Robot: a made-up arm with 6 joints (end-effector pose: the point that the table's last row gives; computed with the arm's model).
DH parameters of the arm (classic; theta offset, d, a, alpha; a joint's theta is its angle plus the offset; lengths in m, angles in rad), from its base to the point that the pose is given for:
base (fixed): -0.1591 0 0.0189 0
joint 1: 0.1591 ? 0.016 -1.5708
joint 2: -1.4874 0 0.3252 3.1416
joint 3: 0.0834 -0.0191 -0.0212 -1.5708
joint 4: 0 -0.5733 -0.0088 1.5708
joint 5: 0 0.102 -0.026 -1.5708
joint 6: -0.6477 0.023 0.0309 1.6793
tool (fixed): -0.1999 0.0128 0 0
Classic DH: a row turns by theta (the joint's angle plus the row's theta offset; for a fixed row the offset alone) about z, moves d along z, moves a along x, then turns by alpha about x.
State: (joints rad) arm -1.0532 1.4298 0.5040 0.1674 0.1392 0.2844
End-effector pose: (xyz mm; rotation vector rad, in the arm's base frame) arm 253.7 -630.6 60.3 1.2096 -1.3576 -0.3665
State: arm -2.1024 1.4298 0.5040 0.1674 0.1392 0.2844
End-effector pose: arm -408.4 -519.5 60.3 0.3931 -1.9079 -1.0861
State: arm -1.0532 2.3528 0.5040 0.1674 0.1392 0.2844
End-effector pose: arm -42.9 -109.6 -283.8 1.6325 -0.8132 -1.1869
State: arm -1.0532 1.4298 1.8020 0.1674 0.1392 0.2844
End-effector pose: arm 351.8 -802.9 697.8 0.3461 -1.7062 0.7903
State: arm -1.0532 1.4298 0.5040 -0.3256 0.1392 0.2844
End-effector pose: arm 239.8 -583.2 24.1 1.1321 -1.8259 -0.6121
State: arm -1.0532 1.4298 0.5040 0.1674 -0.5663 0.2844
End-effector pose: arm 262.3 -640.6 67.5 1.4288 -0.9504 -1.0423
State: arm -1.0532 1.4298 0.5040 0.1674 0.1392 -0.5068
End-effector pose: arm 233.9 -624.6 45.0 1.1764 -2.1213 -0.7223
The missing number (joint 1, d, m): 0.491
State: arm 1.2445 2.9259 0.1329 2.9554 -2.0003 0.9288
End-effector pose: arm -258.7 -434.6 -23.7 2.2771 -1.0596 -1.5543
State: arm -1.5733 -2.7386 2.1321 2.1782 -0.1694 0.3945
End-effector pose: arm 103.7 -34.8 -328.8 1.3820 0.5479 -0.0639
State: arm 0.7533 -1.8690 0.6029 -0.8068 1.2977 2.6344
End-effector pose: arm -496.0 -488.0 865.4 -0.2375 2.8624 0.3359
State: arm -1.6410 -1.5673 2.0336 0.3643 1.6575 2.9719
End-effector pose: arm 22.9 865.6 266.6 0.8897 0.5592 0.4050
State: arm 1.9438 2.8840 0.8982 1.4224 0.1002 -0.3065
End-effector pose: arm 65.6 -41.0 -379.3 0.3128 2.1004 1.1380
